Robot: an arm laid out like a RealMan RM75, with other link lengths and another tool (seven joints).
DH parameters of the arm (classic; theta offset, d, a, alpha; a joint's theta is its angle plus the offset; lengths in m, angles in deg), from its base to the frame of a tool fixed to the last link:
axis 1: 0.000 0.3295 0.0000 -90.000
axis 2: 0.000 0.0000 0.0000 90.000
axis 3: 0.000 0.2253 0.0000 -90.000
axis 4: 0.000 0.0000 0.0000 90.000
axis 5: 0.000 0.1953 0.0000 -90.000
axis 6: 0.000 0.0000 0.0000 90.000
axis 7: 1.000 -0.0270 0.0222 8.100
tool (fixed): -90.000 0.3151 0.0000 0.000
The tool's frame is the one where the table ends.
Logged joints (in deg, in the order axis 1, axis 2, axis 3, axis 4, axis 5, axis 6, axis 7), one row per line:
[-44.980, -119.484, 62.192, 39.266, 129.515, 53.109, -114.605]
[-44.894, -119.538, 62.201, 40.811, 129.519, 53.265, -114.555]
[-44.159, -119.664, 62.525, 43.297, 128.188, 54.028, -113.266]
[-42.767, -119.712, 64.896, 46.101, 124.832, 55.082, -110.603]
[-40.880, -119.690, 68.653, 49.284, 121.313, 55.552, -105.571]
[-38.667, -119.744, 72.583, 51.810, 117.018, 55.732, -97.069]
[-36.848, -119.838, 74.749, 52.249, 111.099, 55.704, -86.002]
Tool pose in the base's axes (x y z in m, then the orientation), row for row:
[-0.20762, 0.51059, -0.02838, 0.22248, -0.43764, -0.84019, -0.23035]
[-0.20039, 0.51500, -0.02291, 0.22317, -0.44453, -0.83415, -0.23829]
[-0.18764, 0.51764, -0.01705, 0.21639, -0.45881, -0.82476, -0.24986]
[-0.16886, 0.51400, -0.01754, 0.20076, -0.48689, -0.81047, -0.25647]
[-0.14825, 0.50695, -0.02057, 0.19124, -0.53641, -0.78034, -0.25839]
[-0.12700, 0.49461, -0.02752, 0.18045, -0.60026, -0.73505, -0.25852]
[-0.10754, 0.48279, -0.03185, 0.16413, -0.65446, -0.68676, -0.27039]
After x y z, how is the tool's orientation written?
As a quaternion, w x y z.
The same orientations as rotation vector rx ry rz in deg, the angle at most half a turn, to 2 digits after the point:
[-69.26, -132.97, -36.45]
[-70.32, -131.96, -37.70]
[-72.84, -130.95, -39.67]
[-77.95, -129.75, -41.06]
[-86.32, -125.57, -41.58]
[-97.16, -118.98, -41.85]
[-106.89, -112.16, -44.16]

